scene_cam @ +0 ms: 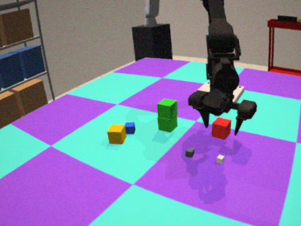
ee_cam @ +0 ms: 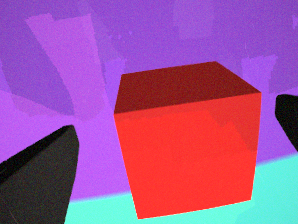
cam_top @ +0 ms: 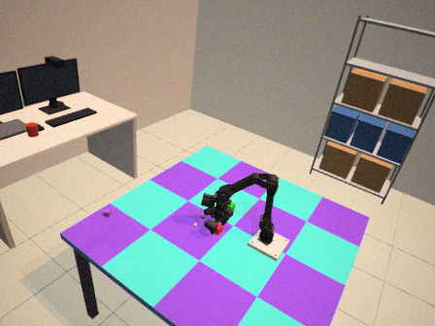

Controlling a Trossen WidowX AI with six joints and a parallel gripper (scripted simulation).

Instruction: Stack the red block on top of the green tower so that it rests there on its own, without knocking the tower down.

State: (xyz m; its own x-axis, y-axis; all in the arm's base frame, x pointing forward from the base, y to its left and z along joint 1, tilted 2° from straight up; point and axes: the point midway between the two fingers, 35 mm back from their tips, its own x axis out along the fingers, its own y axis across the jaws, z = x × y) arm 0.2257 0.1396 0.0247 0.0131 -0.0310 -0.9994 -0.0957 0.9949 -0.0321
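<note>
Now: the pale cube 11 cm ahead of my gripper tip, 6 cm to the left of it and 1 cm below it. Round my gripper tip: grey cube 13 cm ahead, 2 cm to the right; then blue cube 23 cm to the right, 13 cm ahead; then red block 1 cm above.
</note>
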